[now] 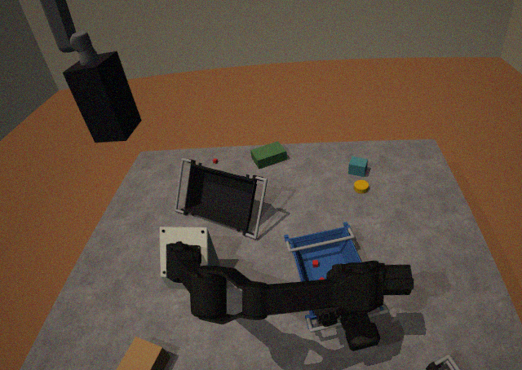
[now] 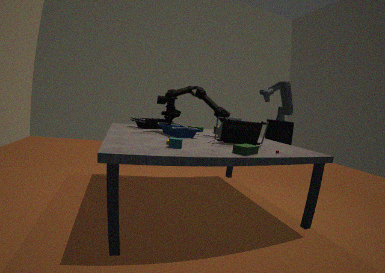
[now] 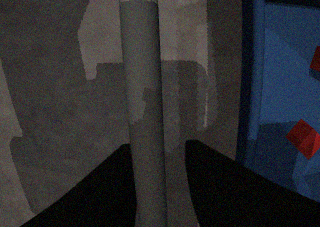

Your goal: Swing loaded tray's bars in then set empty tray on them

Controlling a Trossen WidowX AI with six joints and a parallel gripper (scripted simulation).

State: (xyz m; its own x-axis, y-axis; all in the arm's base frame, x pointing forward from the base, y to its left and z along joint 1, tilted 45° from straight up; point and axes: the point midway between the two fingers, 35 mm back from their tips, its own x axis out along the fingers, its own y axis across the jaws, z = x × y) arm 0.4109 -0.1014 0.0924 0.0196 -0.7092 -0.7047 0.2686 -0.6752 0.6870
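My gripper tip is now 39 cm past the tray, 39 cm to the right of it and 2 cm below it. Also, from my gripper tip: yellow disc: 7 cm ahead, 51 cm to the left, 4 cm below; teal block: 7 cm ahead, 61 cm to the left, 3 cm below; box: 48 cm behind, 15 cm to the right, 2 cm below.
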